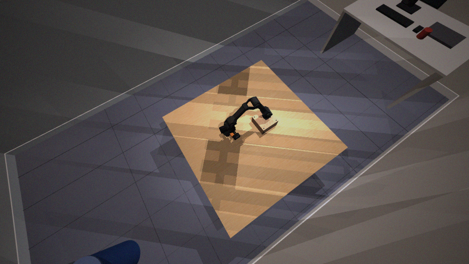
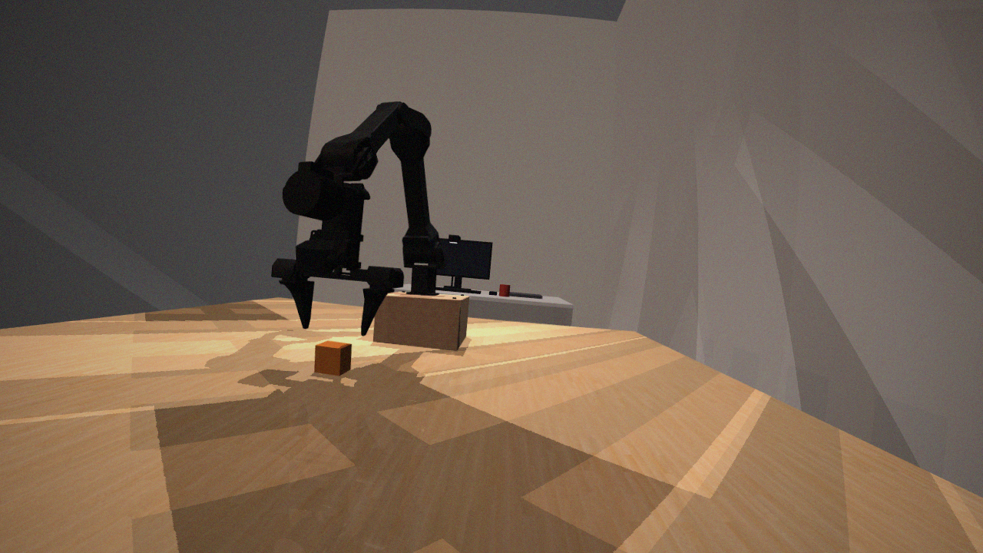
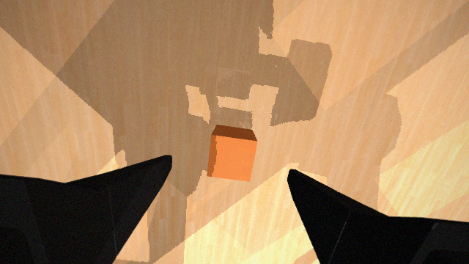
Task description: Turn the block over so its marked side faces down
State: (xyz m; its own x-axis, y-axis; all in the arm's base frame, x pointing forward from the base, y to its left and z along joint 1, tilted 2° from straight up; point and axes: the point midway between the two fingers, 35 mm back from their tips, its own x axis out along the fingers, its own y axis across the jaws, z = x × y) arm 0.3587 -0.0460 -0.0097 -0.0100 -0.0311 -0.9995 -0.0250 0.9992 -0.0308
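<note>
Right now the orange block is 1 cm behind my gripper tip and 4 cm below it.
</note>
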